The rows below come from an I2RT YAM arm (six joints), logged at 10 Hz.
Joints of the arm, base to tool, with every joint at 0 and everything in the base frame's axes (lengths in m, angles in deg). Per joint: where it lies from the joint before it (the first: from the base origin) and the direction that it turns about. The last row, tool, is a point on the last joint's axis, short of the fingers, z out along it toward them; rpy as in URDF.
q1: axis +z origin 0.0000 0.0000 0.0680
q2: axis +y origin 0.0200 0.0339 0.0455
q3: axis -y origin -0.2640 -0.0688 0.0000
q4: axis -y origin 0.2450 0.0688 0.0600
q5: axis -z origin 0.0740 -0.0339 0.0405
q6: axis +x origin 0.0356 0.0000 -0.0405
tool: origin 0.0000 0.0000 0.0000 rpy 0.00 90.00 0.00
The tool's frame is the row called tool.
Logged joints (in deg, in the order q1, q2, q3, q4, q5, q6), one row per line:
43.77, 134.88, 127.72, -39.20, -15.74, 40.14
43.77, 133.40, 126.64, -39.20, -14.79, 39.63
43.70, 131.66, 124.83, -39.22, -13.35, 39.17
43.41, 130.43, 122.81, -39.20, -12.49, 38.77
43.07, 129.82, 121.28, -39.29, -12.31, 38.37
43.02, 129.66, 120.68, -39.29, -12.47, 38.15
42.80, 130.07, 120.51, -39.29, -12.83, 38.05
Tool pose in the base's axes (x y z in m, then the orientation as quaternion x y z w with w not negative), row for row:
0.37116, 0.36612, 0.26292, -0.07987, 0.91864, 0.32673, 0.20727
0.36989, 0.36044, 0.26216, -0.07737, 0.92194, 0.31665, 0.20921
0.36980, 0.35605, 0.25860, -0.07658, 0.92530, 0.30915, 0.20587
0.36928, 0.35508, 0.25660, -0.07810, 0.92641, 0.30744, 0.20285
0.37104, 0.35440, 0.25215, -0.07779, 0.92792, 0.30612, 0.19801
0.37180, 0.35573, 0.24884, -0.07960, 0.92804, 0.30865, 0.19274
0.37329, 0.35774, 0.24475, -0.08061, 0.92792, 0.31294, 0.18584
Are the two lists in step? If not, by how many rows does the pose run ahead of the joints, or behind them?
The pose runs 2 rows ahead of the joints: the pose in row i belongs to the joints in row i + 2.
